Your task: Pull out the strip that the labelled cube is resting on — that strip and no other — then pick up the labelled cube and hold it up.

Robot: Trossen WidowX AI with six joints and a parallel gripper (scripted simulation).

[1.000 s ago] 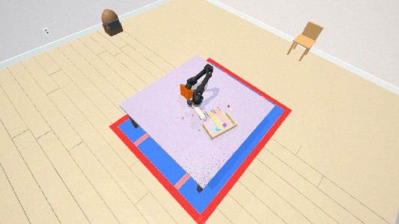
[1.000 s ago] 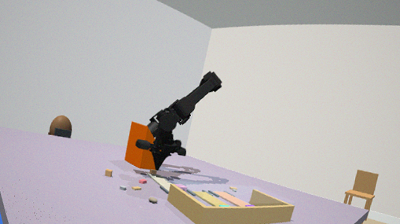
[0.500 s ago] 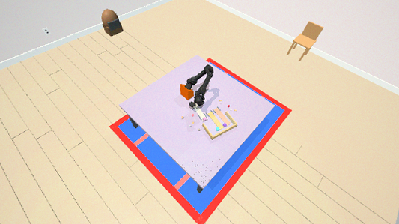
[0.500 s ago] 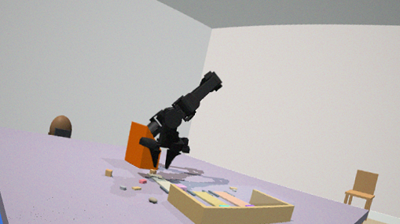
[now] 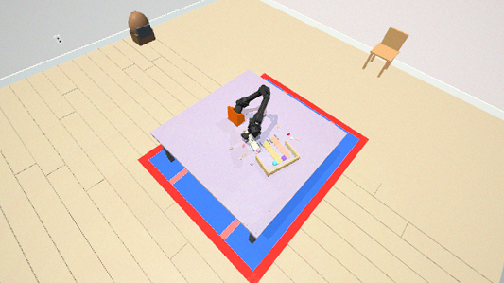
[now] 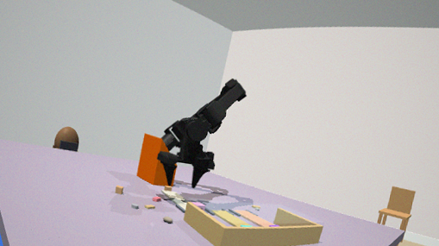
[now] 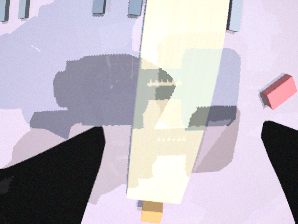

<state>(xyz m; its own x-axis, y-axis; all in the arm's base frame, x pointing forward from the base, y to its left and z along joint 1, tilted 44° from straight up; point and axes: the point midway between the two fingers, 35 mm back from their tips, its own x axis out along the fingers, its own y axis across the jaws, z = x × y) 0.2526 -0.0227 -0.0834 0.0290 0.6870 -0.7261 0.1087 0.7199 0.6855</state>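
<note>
Now: the cream strip 50 mm below my gripper tip and 20 mm ahead of it.
</note>
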